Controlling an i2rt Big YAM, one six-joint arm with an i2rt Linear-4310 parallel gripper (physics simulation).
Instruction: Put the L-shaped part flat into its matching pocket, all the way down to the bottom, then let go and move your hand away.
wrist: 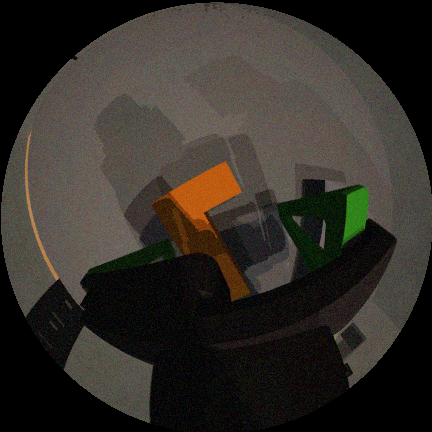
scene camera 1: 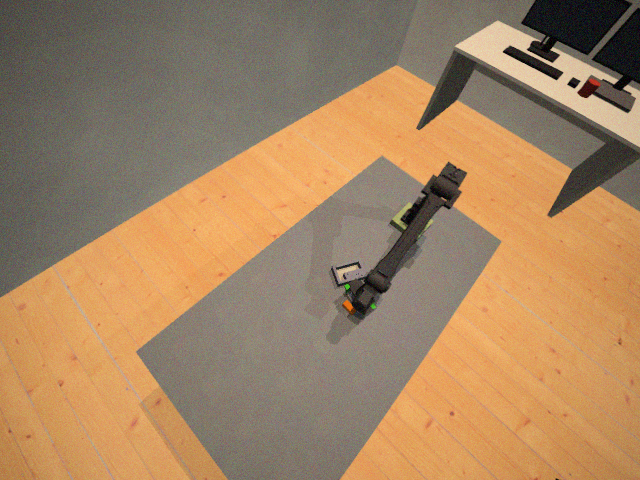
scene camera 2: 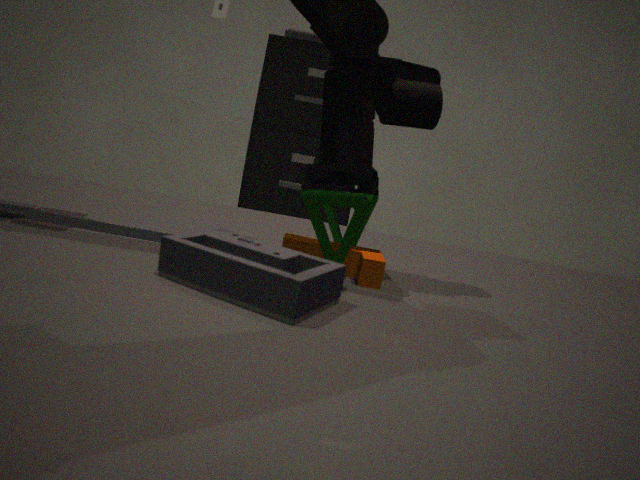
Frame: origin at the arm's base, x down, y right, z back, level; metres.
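Seen in the pictures: gripper, fingertip midpoint: (wrist: 223, 228) (scene camera 2: 339, 260).
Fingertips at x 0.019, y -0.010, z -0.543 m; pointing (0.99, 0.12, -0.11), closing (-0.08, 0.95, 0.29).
A point is followed by its place in that frame.
The orange L-shaped part (scene camera 1: 348, 306) @(y -0.007, x 0.007, z -0.580 m) (scene camera 2: 371, 269) @(y 0.018, x 0.017, z -0.572 m) (wrist: 200, 197) @(y -0.009, x 0.007, z -0.574 m) lies on the mat beside the pocket block, outside the pocket. The grey block (scene camera 1: 336, 277) @(y 0.112, x 0.003, z -0.512 m) (scene camera 2: 227, 284) @(y 0.127, x 0.022, z -0.428 m) (wrist: 313, 189) @(y 0.080, x 0.017, z -0.522 m) has an L-shaped pocket open at its top; in the wrist view it is partly hidden behind the right-hand green finger. My gripper (scene camera 1: 360, 296) @(y -0.010, x 0.019, z -0.543 m) (scene camera 2: 336, 258) @(y -0.010, x 0.019, z -0.543 m) (wrist: 223, 228) @(y -0.010, x 0.019, z -0.543 m) is open and points down, low over the part. In the wrist view the part lies between the two spread fingers, with its long leg partly hidden by the gripper body. In scene camera 2 one finger's tip overlaps the part, near the block's corner.
The grey mat (scene camera 1: 258, 361) @(y 0.131, x 0.037, z -0.976 m) lies on a wooden floor (scene camera 1: 516, 361). The arm's olive-green base (scene camera 1: 400, 221) @(y 0.050, x -0.001, z -0.051 m) stands beyond the block. A white desk (scene camera 1: 491, 38) with monitors and a red cup (scene camera 1: 588, 87) is at the upper right. A dark cabinet (scene camera 2: 273, 129) stands behind the gripper.
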